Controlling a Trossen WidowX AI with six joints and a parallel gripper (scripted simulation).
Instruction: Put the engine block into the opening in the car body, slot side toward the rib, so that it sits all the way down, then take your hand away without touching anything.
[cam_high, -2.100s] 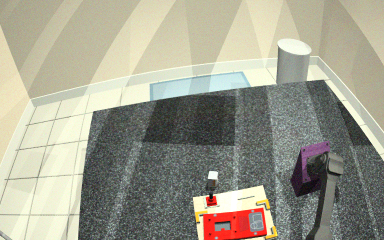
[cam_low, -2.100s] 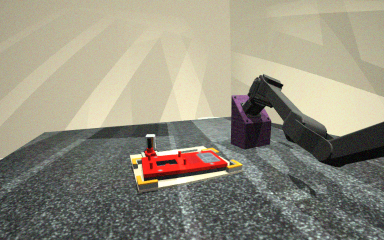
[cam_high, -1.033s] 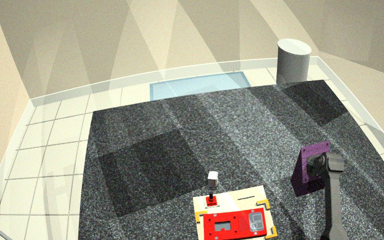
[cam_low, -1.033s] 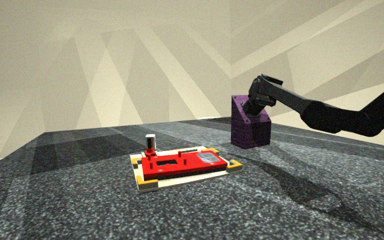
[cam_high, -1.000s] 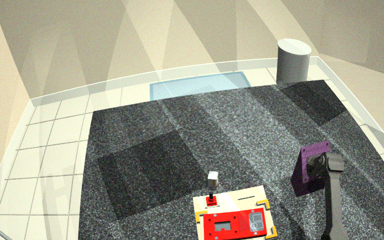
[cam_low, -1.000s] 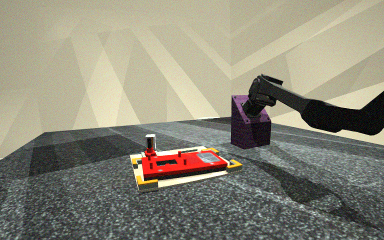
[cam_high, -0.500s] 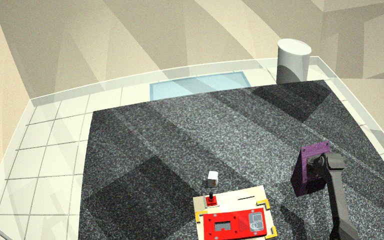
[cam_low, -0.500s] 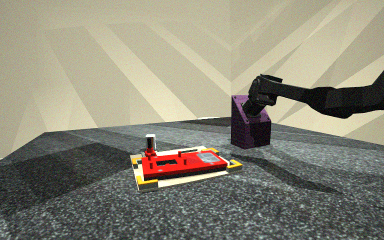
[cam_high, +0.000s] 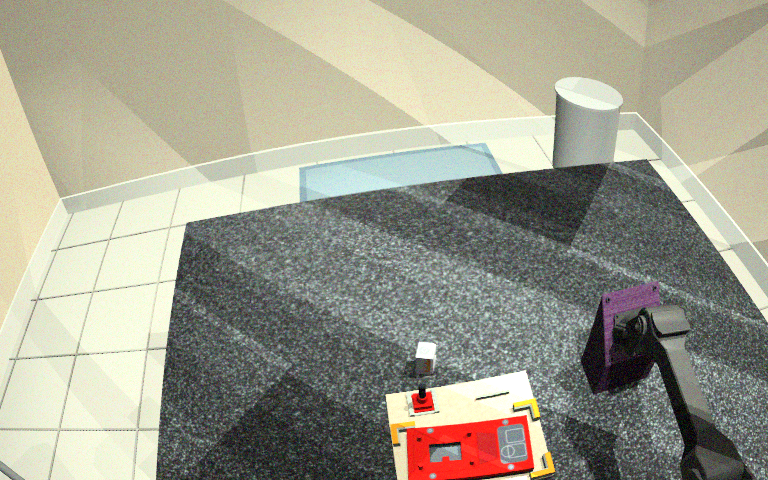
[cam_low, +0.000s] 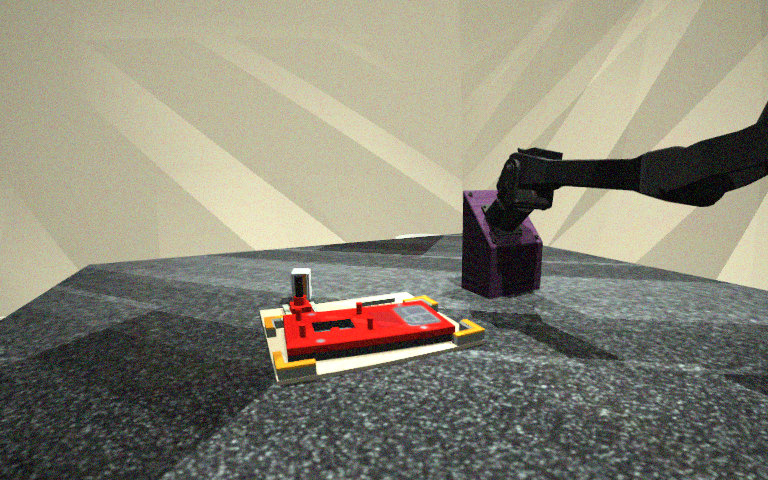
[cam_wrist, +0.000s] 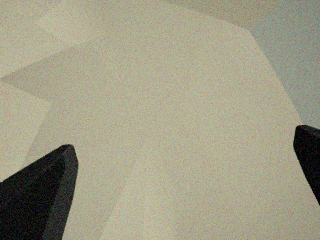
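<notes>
Now: the engine block 70 cm to the right of my gripper tip, 57 cm below it and 44 cm ahead of it. From my gripper tip the other things lie so: cream base plate (58 cm below, 52 cm to the right, 40 cm ahead); black peg (61 cm to the right, 56 cm below, 46 cm ahead).
</notes>
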